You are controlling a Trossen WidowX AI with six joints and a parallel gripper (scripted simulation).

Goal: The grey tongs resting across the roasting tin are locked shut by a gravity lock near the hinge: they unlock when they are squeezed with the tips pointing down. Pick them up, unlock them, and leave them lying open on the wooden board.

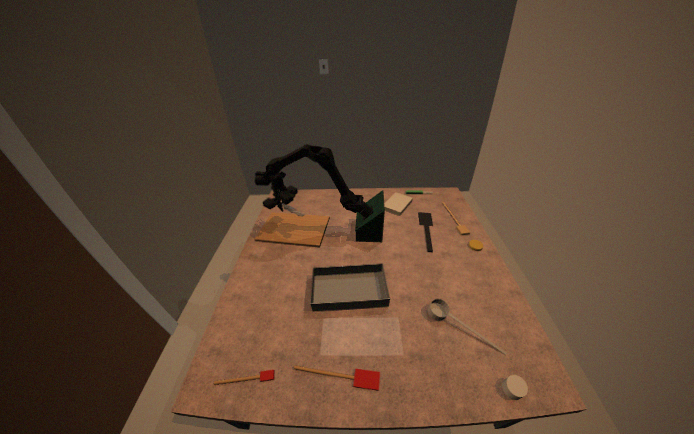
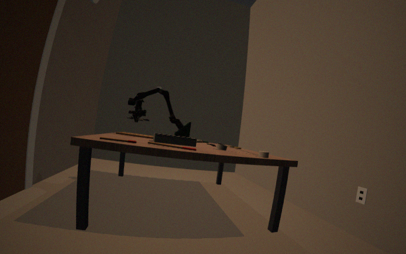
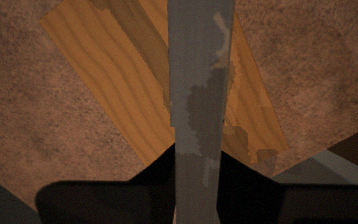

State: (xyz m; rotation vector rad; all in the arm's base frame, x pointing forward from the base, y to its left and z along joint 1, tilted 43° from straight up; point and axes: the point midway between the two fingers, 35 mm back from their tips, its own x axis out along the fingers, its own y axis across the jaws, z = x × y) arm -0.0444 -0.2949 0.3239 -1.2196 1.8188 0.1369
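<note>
Right now the wooden board is 12 cm below my gripper tip, 3 cm to the left of it and 1 cm ahead of it. The rest, counted from my gripper tip: roasting tin: 41 cm ahead, 34 cm to the left, 10 cm below; then pale block: 64 cm to the left, 19 cm behind, 11 cm below; then black spatula: 76 cm to the left, 12 cm below, 3 cm ahead.
</note>
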